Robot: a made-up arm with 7 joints.
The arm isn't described. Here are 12 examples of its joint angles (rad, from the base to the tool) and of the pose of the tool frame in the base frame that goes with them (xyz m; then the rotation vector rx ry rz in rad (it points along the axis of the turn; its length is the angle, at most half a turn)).
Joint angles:
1: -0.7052 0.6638 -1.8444 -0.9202 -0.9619 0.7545 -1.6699
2: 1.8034 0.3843 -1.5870 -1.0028 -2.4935 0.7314 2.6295
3: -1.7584 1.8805 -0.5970 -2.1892 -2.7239 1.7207 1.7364
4: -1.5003 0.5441 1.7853 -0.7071 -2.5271 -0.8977 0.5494
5: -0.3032 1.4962 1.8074 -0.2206 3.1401 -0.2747 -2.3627
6: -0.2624 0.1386 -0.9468 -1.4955 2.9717 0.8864 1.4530
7: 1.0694 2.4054 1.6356 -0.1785 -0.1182 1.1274 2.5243
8: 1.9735 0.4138 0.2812 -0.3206 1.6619 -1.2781 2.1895
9: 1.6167 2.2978 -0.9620 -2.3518 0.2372 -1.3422 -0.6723
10: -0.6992 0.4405 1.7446 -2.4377 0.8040 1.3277 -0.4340
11: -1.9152 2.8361 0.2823 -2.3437 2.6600 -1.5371 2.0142
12: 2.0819 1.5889 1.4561 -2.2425 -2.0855 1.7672 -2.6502
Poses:
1: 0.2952 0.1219 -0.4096 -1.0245 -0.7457 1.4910
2: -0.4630 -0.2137 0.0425 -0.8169 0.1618 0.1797
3: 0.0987 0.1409 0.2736 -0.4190 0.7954 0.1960
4: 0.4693 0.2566 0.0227 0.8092 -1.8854 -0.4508
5: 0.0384 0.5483 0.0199 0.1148 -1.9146 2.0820
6: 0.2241 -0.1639 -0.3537 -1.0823 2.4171 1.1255
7: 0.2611 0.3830 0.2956 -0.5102 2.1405 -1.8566
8: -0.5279 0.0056 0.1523 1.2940 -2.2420 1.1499
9: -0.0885 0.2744 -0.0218 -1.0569 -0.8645 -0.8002
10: 0.0834 0.2476 -0.0712 0.5644 -2.0979 0.7368
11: -0.2525 0.0316 0.1408 -2.2985 -0.3581 -2.0708
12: 0.1053 0.2935 0.0132 -1.1515 -2.2334 -0.6858
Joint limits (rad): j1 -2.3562..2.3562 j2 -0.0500..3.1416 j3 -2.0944..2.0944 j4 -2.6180..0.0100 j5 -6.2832..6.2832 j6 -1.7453..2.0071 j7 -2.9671..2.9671
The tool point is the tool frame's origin. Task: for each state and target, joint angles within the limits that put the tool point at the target. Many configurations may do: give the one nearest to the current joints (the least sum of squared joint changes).
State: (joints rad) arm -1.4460 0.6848 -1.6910 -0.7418 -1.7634 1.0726 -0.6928
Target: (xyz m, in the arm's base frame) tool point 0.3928 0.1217 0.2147
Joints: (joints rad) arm -1.8710 1.3128 -1.4185 -1.3989 -1.7634 1.0726 -0.6928
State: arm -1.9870 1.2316 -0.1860 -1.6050 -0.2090 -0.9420 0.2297
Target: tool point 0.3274 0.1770 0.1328
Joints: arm -1.0871 1.4539 -0.5803 -1.8203 -0.2090 -0.9420 0.2297
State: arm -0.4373 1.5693 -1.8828 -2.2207 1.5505 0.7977 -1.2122
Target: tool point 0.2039 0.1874 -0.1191
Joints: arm -0.8474 1.6049 -1.5566 -2.2933 1.5505 0.7977 -1.2122
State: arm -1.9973 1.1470 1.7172 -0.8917 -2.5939 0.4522 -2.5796
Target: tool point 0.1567 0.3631 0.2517
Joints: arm -2.1413 0.9582 1.5295 -1.3643 -2.5939 0.4522 -2.5796
